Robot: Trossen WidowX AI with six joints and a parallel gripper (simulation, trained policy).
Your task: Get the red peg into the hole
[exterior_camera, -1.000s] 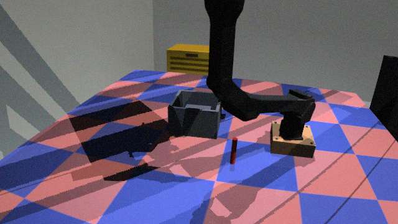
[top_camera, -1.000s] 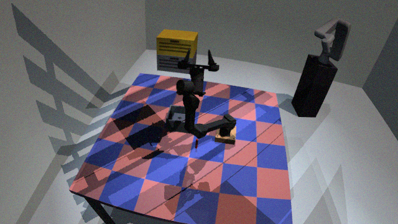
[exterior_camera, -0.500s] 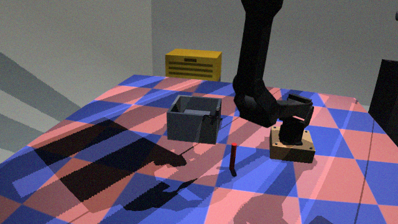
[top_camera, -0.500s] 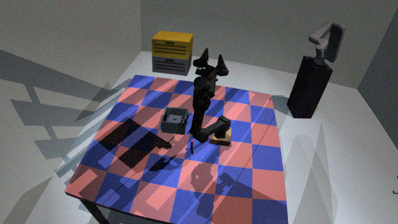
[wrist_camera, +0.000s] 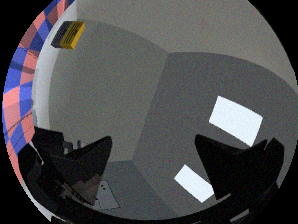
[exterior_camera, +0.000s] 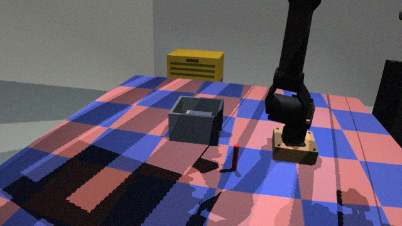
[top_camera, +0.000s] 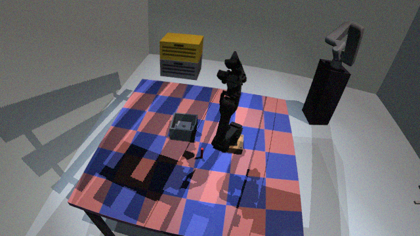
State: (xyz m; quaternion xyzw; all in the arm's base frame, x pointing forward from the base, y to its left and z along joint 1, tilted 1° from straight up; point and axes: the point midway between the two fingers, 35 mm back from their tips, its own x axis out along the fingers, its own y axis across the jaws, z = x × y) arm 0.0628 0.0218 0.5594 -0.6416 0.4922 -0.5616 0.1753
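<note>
Now: the red peg 58 cm below my gripper tip, 14 cm ahead of it and 10 cm to the left of it. Round my gripper tip: pale plate (58 cm below, 25 cm ahead, 11 cm to the right); grey box (60 cm below, 25 cm ahead, 11 cm to the right).
</note>
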